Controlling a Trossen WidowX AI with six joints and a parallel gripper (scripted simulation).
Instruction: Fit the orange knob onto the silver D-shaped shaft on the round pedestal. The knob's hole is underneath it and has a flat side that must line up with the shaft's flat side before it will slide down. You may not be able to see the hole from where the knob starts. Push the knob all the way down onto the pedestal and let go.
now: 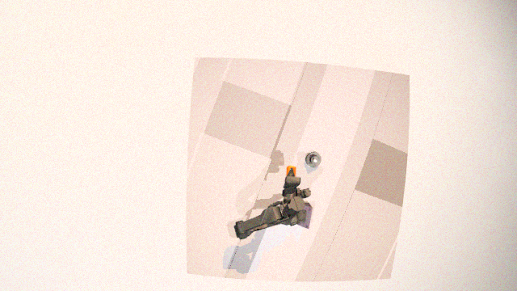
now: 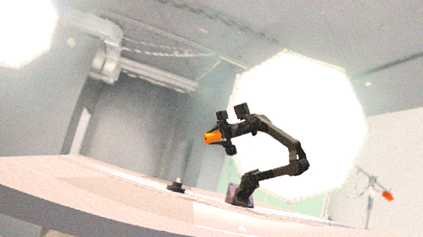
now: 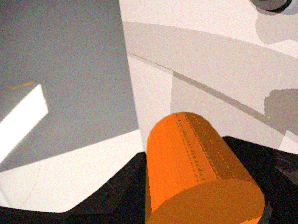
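Now: gripper tip 3 cm past the orange knob and 2 cm below it. From my gripper tip the other things lie so: dark round pedestal 22 cm below, 15 cm to the right, 4 cm ahead.
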